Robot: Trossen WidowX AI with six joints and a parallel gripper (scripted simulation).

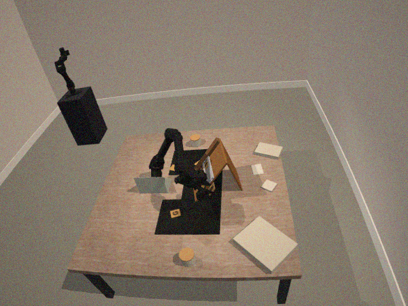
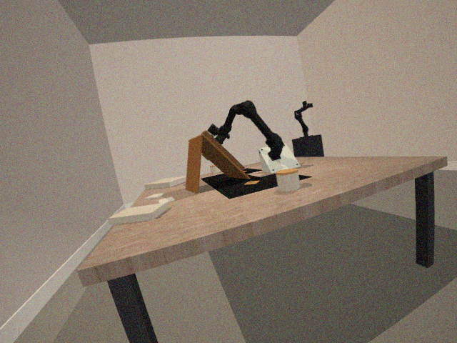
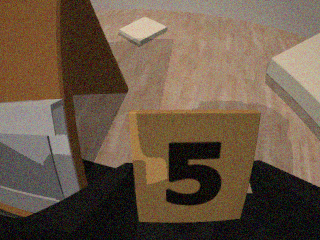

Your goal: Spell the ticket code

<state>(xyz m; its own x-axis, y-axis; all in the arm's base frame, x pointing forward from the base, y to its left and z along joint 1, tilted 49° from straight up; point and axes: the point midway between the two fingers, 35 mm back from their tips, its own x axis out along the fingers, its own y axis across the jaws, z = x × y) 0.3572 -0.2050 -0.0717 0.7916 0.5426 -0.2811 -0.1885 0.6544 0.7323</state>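
Right now my gripper tip is 17 cm to the right of the white ticket, 9 cm past it and 8 cm above it. The rest, counted from my gripper tip: orange tile right at my gripper tip; black mat 18 cm to the left, 18 cm behind, 16 cm below.
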